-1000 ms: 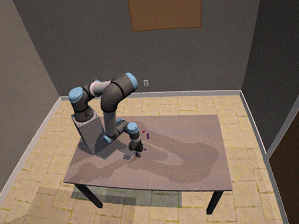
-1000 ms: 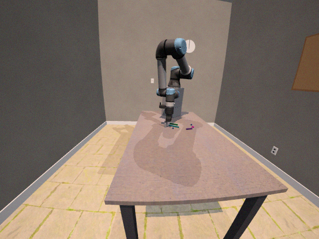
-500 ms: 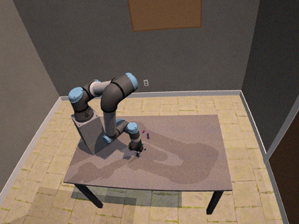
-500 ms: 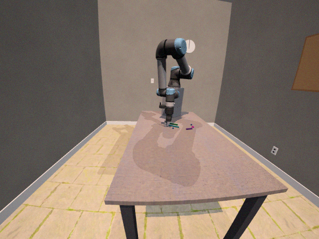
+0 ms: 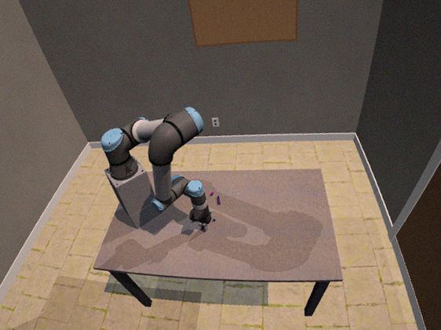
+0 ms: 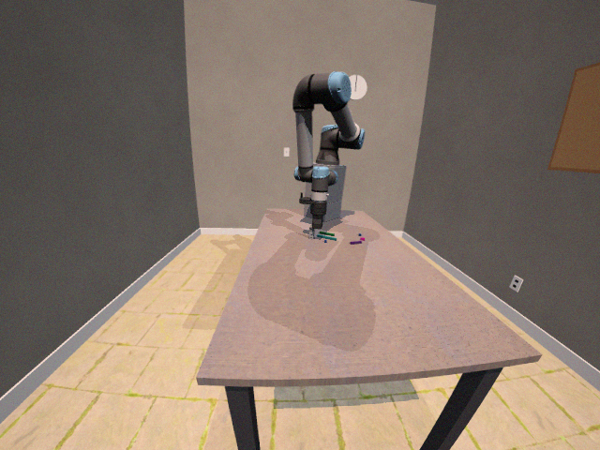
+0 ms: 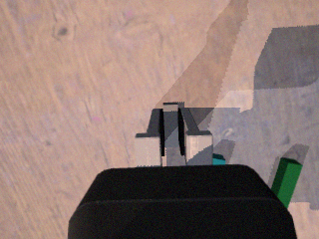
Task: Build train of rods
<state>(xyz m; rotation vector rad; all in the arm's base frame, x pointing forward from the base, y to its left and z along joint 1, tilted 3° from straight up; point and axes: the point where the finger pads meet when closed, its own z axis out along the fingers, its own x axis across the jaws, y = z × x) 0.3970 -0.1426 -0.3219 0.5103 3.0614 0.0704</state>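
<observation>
Now: the magenta rod 260 mm to the left of my hand, 30 mm ahead of it and 10 mm below it. The rest, counted from my hand: green rod: 90 mm to the left, 50 mm behind, 10 mm below; then grey rod: 10 mm below; then turquoise rod: 80 mm to the left, 10 mm below.
</observation>
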